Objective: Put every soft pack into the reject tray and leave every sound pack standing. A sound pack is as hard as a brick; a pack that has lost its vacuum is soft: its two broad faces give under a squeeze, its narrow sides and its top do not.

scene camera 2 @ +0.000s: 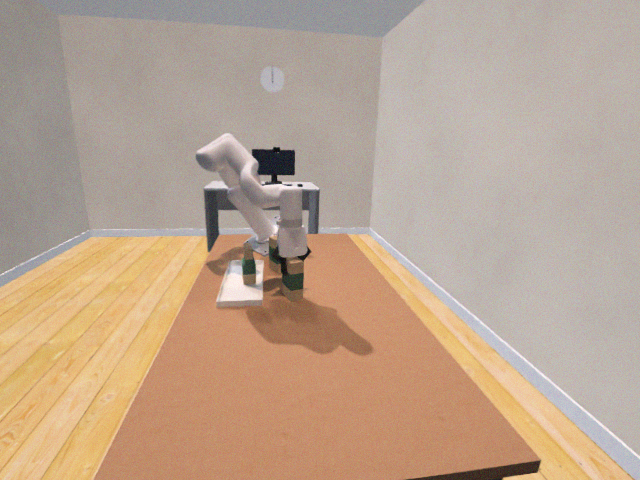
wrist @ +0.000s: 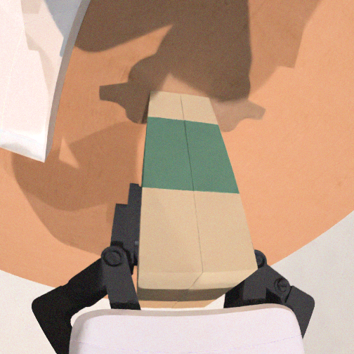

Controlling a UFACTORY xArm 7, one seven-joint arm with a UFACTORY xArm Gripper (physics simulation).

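Places are measured from the arm's base along level axes (x ahead, y left, z up), in millimetres.
Where they show: gripper, fingertip midpoint: [scene camera 2: 291,273]; arm's base at its link origin: [scene camera 2: 267,234].
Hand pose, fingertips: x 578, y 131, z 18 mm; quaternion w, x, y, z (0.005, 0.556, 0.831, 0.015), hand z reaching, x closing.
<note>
Each offset is from my fingertips to the top centre of the thing. Level surfaces: height alone.
My gripper [scene camera 2: 293,258] [wrist: 179,201] points down and is shut on a tan pack with a green band {dx +12, dy -8, dz -3 mm} [scene camera 2: 292,283] [wrist: 190,160]. The pack is upright at the table, with a finger at its left and right sides in the wrist view; the right fingertip is hidden. A creased face points to the wrist camera. A second pack {dx -126, dy -181, dz -20 mm} [scene camera 2: 248,271] is in the white reject tray {dx -111, dy -188, dz -62 mm} [scene camera 2: 240,303] [wrist: 30,115]; I cannot tell whether it leans. A third pack [scene camera 2: 273,253] stands behind the gripper, partly hidden. How firm the packs are does not show.
The brown table {dz -84 mm} [scene camera 2: 310,392] [wrist: 310,150] carries the tray left of the held pack. The arm [scene camera 2: 248,180] reaches over from its base at the back. A desk [scene camera 2: 210,217] with a monitor [scene camera 2: 273,162] stands beyond the table. Shadows fall around the held pack.
</note>
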